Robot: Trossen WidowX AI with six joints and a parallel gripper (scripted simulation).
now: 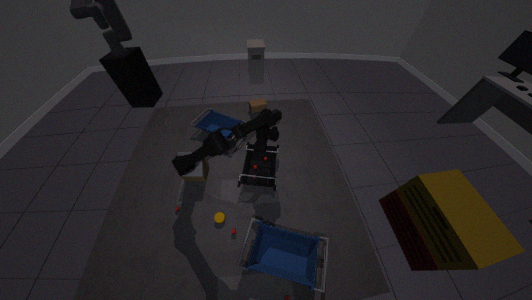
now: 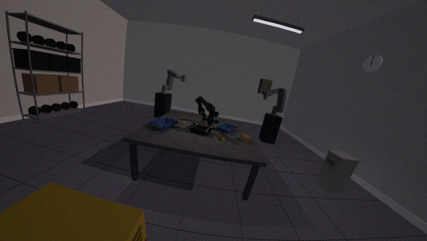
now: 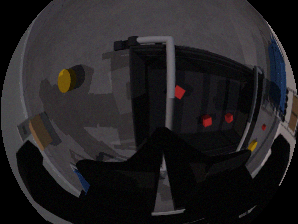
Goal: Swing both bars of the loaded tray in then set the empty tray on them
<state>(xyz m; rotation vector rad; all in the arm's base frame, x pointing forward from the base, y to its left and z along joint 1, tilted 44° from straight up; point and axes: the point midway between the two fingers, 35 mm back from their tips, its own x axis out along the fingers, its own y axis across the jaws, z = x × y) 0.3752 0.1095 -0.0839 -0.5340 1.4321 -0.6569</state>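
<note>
The blue tray lies 300 mm behind my gripper tip, 220 mm to the left of it and 40 mm below it. Round my gripper tip: brown box 450 mm to the left, 60 mm below, 40 mm behind.
</note>
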